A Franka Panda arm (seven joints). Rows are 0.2 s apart.
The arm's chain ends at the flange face. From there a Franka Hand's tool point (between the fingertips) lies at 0.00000 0.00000 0.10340 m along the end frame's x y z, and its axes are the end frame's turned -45 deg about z.
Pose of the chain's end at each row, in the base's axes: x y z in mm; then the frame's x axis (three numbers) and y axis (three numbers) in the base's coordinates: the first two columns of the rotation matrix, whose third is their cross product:
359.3 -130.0 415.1 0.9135 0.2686 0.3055 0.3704 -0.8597 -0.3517
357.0 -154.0 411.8 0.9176 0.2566 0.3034 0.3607 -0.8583 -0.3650
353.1 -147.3 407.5 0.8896 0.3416 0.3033 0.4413 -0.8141 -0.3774
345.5 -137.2 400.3 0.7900 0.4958 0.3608 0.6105 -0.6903 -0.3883
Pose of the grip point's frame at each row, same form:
376.7 -85.1 323.6 0.3840 0.7978 0.4647 0.9079 -0.4180 -0.0327
374.2 -108.1 320.8 0.3938 0.7884 0.4726 0.9039 -0.4255 -0.0436
365.3 -98.7 317.0 0.3170 0.8172 0.4813 0.9411 -0.3341 -0.0524
351.3 -82.7 312.6 0.1269 0.8387 0.5297 0.9903 -0.1375 -0.0194

